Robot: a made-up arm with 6 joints.
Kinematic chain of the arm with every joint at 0, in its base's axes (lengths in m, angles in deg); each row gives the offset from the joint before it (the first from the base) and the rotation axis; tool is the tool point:
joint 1: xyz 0 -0.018 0.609 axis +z
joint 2: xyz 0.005 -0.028 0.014 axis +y
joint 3: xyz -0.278 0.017 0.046 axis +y
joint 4: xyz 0.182 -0.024 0.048 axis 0.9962 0 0.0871
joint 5: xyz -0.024 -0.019 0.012 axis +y
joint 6: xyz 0.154 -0.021 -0.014 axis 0.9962 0 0.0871
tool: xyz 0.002 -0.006 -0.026
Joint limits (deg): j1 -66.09..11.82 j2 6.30..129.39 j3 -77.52..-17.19 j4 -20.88..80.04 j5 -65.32..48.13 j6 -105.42..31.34
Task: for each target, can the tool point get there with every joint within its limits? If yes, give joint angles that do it. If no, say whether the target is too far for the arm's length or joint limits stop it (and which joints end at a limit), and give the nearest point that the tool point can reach.
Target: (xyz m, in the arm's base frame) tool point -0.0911 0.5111 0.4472
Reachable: no: joint limits stop it (at a limit: joint 1, joint 2, joint 3, joint 4, joint 5) | nearest point 0.1034 0.0973 0.6028 | short by 0.483 m
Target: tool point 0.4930 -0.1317 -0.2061
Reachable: no: too far | nearest point 0.3037 -0.0881 0.4869 | short by 0.720 m
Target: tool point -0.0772 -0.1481 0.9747
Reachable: yes | joints -39.77 28.33 -46.05 40.28 -50.87 -40.05
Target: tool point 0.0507 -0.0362 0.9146
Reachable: yes | joints -19.93 31.73 -64.53 40.59 28.02 5.17
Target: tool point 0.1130 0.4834 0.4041
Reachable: no: joint limits stop it (at a limit: joint 1, joint 2, joint 4, joint 6) | nearest point 0.1920 0.1137 0.5777 | short by 0.416 m
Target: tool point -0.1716 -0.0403 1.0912
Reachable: yes | joints -37.72 27.83 -72.04 13.76 -50.92 -50.56
